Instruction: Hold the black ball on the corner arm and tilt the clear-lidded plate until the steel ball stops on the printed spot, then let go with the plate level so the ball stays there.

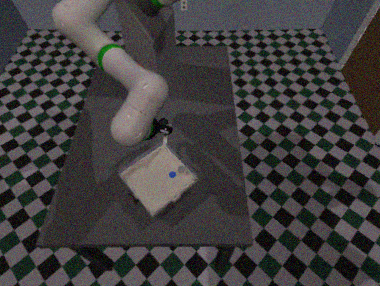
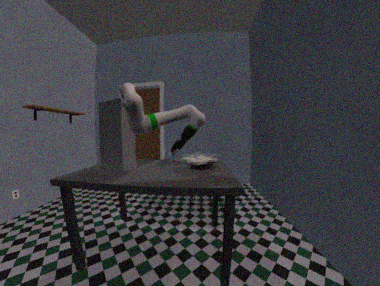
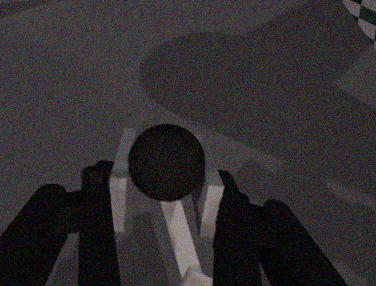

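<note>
My gripper (image 1: pixel 164 129) (image 2: pixel 174 150) (image 3: pixel 162 152) is shut on the black ball (image 3: pixel 166 161), which sits between its two pale finger pads. The pale corner arm (image 1: pixel 165 140) (image 3: pixel 181 237) runs from below the ball to the plate's nearest corner. The square, cream plate (image 1: pixel 147 187) (image 2: pixel 201 160) stands low over the table; I cannot tell its exact tilt. A blue printed spot (image 1: pixel 172 174) shows towards the plate's right corner. The grey steel ball (image 1: pixel 182 170) lies beside the spot, on the right-corner side, apart from its centre. The clear lid is hard to make out.
The dark grey table (image 1: pixel 215 230) (image 2: pixel 150 175) carries the plate. A tall grey block (image 1: pixel 145 30) (image 2: pixel 111 135) stands at the arm's base end. A wooden shelf (image 2: pixel 52 109) is on the wall. The arm's shadow falls across the table top.
</note>
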